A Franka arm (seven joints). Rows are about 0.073 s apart.
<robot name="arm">
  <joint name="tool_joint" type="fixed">
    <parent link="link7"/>
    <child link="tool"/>
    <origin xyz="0 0 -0.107" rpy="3.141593 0 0"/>
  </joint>
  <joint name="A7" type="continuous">
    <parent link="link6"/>
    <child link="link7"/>
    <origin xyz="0.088 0 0"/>
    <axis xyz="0 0 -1"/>
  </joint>
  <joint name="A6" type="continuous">
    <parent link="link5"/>
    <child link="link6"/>
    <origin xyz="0 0 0"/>
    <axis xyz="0 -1 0"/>
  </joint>
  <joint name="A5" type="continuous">
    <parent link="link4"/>
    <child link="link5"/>
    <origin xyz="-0.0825 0 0.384"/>
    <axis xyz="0 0 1"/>
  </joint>
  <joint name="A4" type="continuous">
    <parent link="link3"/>
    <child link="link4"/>
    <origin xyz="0.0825 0 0"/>
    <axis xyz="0 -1 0"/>
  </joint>
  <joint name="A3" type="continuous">
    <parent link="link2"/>
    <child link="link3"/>
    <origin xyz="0 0 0.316"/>
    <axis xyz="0 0 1"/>
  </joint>
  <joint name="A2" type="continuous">
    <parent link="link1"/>
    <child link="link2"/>
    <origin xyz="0 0 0"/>
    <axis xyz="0 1 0"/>
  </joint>
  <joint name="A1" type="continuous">
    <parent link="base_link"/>
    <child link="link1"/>
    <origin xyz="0 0 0.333"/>
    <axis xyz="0 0 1"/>
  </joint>
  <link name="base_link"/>
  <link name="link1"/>
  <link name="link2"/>
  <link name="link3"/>
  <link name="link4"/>
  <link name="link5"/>
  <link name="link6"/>
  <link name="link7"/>
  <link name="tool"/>
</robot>
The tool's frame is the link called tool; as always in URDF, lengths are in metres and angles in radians. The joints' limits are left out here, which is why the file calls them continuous.
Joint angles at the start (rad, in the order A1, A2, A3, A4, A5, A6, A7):
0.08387, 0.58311, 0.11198, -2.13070, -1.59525, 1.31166, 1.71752
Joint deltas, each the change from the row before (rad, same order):
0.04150, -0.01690, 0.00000, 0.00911, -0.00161, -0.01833, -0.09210
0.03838, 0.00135, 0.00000, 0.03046, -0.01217, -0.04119, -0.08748
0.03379, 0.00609, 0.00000, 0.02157, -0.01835, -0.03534, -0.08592
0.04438, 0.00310, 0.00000, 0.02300, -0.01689, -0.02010, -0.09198
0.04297, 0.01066, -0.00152, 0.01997, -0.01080, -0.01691, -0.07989
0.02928, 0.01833, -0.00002, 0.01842, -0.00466, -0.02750, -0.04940
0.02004, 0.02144, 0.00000, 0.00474, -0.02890, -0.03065, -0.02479
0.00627, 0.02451, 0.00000, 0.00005, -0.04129, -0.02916, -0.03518
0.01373, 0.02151, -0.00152, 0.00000, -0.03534, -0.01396, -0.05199
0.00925, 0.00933, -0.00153, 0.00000, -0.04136, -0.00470, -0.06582
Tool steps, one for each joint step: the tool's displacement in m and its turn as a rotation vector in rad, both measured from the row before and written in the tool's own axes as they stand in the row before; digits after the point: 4 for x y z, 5 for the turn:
0.0157, 0.0097, -0.0177, 0.00118, 0.03292, -0.05838
0.0186, 0.0082, -0.0154, -0.02419, 0.03637, -0.04775
0.0129, 0.0066, -0.0144, -0.02266, 0.03850, -0.05680
0.0149, 0.0094, -0.0207, -0.00681, 0.04446, -0.05492
0.0100, 0.0063, -0.0208, -0.00675, 0.03925, -0.05489
0.0049, 0.0023, -0.0148, -0.01922, 0.02094, -0.03859
0.0011, -0.0015, -0.0114, -0.03301, 0.03793, -0.02133
-0.0006, -0.0056, -0.0057, -0.03886, 0.03863, -0.03674
0.0008, -0.0043, -0.0099, -0.02421, 0.04317, -0.04962
0.0041, 0.0003, -0.0059, -0.02127, 0.04144, -0.05092

